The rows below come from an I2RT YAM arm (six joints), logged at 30 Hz.
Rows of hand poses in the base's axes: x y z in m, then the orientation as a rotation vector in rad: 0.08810, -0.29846, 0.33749, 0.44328, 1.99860, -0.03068; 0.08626, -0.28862, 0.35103, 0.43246, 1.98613, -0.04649; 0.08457, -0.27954, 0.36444, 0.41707, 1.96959, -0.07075; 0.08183, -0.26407, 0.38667, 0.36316, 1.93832, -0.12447; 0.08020, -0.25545, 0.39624, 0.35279, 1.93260, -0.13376; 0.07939, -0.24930, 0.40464, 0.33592, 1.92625, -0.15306; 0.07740, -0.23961, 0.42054, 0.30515, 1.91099, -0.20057; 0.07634, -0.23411, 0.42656, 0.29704, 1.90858, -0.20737; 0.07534, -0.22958, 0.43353, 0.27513, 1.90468, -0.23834; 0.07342, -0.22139, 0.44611, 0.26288, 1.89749, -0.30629; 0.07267, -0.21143, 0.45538, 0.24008, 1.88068, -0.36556; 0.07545, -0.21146, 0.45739, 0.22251, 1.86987, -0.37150; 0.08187, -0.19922, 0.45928, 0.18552, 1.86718, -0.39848; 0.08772, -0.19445, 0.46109, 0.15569, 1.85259, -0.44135
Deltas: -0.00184, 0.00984, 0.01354, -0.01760, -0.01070, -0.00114; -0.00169, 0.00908, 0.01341, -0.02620, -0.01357, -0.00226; -0.00274, 0.01547, 0.02223, -0.06703, -0.02549, 0.00952; -0.00163, 0.00862, 0.00957, -0.01220, -0.00461, 0.00235; -0.00081, 0.00615, 0.00840, -0.02232, -0.00378, 0.00212; -0.00199, 0.00969, 0.01590, -0.04975, -0.00792, -0.00233; -0.00106, 0.00550, 0.00602, -0.00899, -0.00131, 0.00223; -0.00100, 0.00453, 0.00697, -0.03245, 0.00131, 0.00003; -0.00192, 0.00819, 0.01258, -0.05327, 0.00476, -0.02502; -0.00075, 0.00996, 0.00927, -0.05422, -0.00453, -0.01373; 0.00278, -0.00003, 0.00201, -0.01477, -0.00816, 0.00930; 0.00642, 0.01224, 0.00189, -0.03693, 0.00531, 0.01187; 0.00585, 0.00477, 0.00181, -0.04633, -0.00361, -0.00093
